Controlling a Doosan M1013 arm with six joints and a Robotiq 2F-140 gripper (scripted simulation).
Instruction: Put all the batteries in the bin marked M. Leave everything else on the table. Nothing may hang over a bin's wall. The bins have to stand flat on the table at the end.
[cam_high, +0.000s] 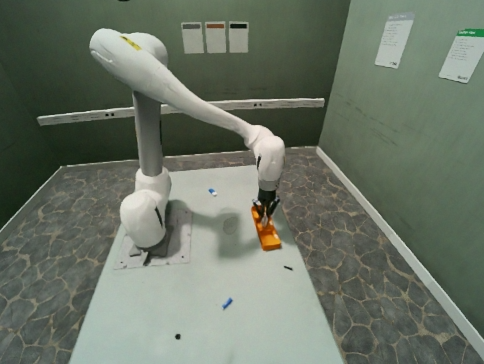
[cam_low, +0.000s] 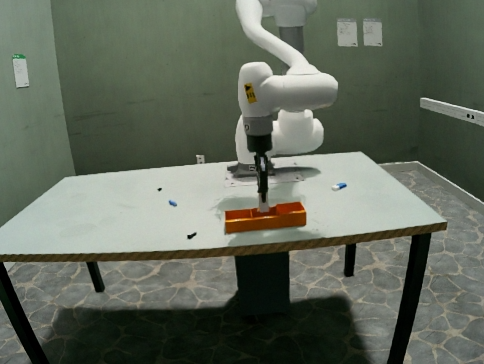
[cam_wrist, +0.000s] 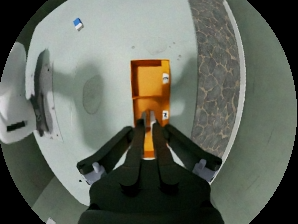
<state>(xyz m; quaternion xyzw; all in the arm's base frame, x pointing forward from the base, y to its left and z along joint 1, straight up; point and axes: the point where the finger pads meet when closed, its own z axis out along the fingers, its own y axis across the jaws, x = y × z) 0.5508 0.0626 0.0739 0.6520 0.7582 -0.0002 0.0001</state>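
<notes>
Right now my hand is 10 mm short of the orange bin and 50 mm above it. Round my hand: black dot-like piece: 350 mm behind, 470 mm to the right, 70 mm below; then white object: 280 mm behind, 280 mm to the left, 70 mm below.
</notes>
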